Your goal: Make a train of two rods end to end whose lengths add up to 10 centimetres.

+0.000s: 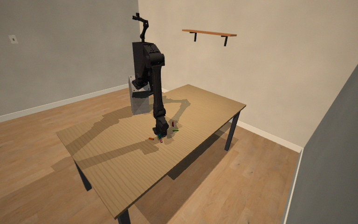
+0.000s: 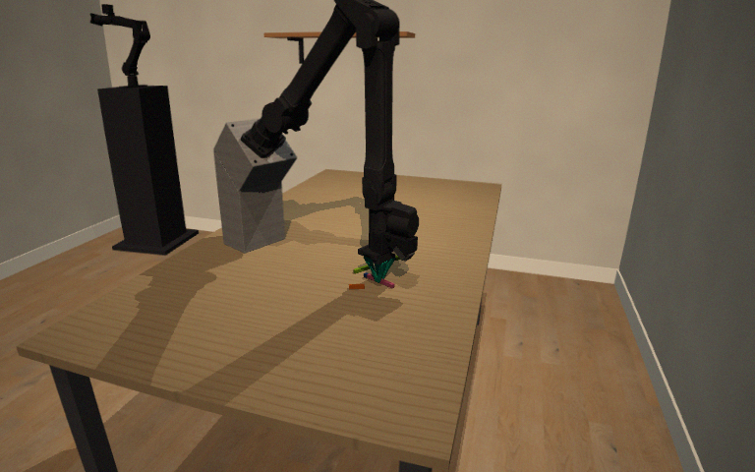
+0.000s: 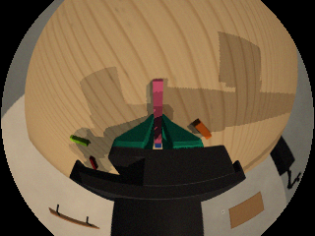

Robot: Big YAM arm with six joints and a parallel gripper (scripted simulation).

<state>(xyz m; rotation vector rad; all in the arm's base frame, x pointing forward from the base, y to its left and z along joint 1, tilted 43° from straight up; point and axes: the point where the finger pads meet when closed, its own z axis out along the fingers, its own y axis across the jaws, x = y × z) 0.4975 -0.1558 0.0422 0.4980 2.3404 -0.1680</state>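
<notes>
Right now the pink rod is right at my hand. Round my hand: orange rod: 50 mm behind, 50 mm to the right, 10 mm below; blue rod: 40 mm behind, 20 mm to the left, 10 mm below; red rod: 40 mm behind, 230 mm to the left, 10 mm below.
</notes>
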